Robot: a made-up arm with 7 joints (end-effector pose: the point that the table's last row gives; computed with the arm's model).
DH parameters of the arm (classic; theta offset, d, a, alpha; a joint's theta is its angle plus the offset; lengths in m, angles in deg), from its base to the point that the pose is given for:
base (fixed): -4.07 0 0 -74.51
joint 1: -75.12 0.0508 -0.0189 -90
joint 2: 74 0 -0.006 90
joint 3: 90 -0.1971 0.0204 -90
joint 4: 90 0.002 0.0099 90
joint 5: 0 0.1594 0 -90
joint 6: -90 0 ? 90
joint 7: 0 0.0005 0 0
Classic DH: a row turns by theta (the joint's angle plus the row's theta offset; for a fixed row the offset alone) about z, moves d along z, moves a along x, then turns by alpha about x.
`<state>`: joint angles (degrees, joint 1 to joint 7).
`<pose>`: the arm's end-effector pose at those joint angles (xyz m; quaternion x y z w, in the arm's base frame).
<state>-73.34 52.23 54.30 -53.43 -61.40 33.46 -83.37</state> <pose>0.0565 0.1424 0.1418 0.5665 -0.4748 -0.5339 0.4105</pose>
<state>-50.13 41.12 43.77 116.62 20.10 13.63 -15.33</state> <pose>0.1791 0.2364 -0.2911 -0.1554 0.6185 0.1271 0.7597</pose>
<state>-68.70 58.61 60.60 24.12 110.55 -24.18 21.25</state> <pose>0.1878 0.3444 0.1180 0.7503 -0.0930 0.5708 0.3202</pose>
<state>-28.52 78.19 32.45 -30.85 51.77 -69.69 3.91</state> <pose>0.1607 0.1378 0.0748 0.8128 -0.5329 -0.2336 0.0306</pose>
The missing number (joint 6, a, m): 0.0463
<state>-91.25 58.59 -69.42 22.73 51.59 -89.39 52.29</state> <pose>0.3156 0.0758 -0.0194 0.3739 -0.6063 -0.5973 0.3686</pose>
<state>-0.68 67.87 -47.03 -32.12 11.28 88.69 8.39</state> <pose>0.0897 0.1541 -0.2044 0.6963 0.5072 -0.0373 0.5065</pose>
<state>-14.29 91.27 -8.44 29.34 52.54 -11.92 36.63</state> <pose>0.2174 0.3410 -0.0314 0.9415 -0.1000 0.0060 0.3219</pose>
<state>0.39 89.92 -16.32 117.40 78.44 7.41 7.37</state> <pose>-0.0684 0.4283 0.0510 -0.5745 -0.7852 0.0369 0.2283</pose>
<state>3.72 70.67 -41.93 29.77 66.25 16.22 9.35</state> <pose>0.0726 0.3136 -0.2464 0.8892 0.2506 -0.3326 0.1893</pose>
